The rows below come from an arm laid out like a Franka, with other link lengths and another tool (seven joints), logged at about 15 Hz.
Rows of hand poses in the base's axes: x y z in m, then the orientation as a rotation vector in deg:
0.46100, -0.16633, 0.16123, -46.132, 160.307, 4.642
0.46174, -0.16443, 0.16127, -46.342, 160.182, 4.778
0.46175, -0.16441, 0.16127, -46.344, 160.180, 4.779
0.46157, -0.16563, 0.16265, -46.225, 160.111, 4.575
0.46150, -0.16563, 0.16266, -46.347, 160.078, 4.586
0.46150, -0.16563, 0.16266, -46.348, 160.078, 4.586
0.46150, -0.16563, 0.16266, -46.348, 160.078, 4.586
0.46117, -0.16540, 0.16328, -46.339, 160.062, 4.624
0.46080, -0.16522, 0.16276, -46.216, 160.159, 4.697
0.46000, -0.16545, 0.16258, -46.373, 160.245, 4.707
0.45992, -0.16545, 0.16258, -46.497, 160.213, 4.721
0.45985, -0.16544, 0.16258, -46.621, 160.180, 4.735
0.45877, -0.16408, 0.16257, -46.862, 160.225, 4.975
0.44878, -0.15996, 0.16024, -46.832, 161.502, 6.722
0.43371, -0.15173, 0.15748, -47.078, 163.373, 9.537
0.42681, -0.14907, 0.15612, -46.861, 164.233, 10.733
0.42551, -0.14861, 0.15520, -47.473, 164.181, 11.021
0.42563, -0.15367, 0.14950, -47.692, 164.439, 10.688
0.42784, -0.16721, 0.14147, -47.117, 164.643, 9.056
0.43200, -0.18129, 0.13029, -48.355, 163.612, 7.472
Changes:
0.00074, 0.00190, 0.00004, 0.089, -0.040, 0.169
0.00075, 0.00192, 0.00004, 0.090, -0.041, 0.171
0.00057, 0.00070, 0.00142, -0.005, -0.175, 0.088
0.00050, 0.00070, 0.00143, -0.008, -0.176, 0.175
0.00050, 0.00070, 0.00143, -0.008, -0.176, 0.175
0.00050, 0.00070, 0.00143, -0.008, -0.176, 0.175
0.00017, 0.00093, 0.00205, 0.022, -0.184, 0.175
-0.00020, 0.00111, 0.00153, 0.062, -0.107, 0.084
-0.00100, 0.00088, 0.00135, 0.022, 0.011, 0.174
-0.00108, 0.00088, 0.00135, 0.021, 0.012, 0.262
-0.00115, 0.00089, 0.00135, 0.021, 0.013, 0.350
-0.00223, 0.00225, 0.00134, 0.127, 0.161, 0.520
-0.01222, 0.00637, -0.00099, 0.908, 1.718, 0.427
-0.02729, 0.01460, -0.00375, 2.133, 4.145, 0.504
-0.03419, 0.01726, -0.00511, 2.670, 5.173, 0.319
-0.03549, 0.01772, -0.00603, 2.770, 5.331, 0.743
-0.03537, 0.01266, -0.01173, 2.457, 5.539, 0.816
-0.03316, -0.00088, -0.01976, 1.475, 5.216, 0.288
-0.02900, -0.01496, -0.03094, 0.582, 4.187, 1.128

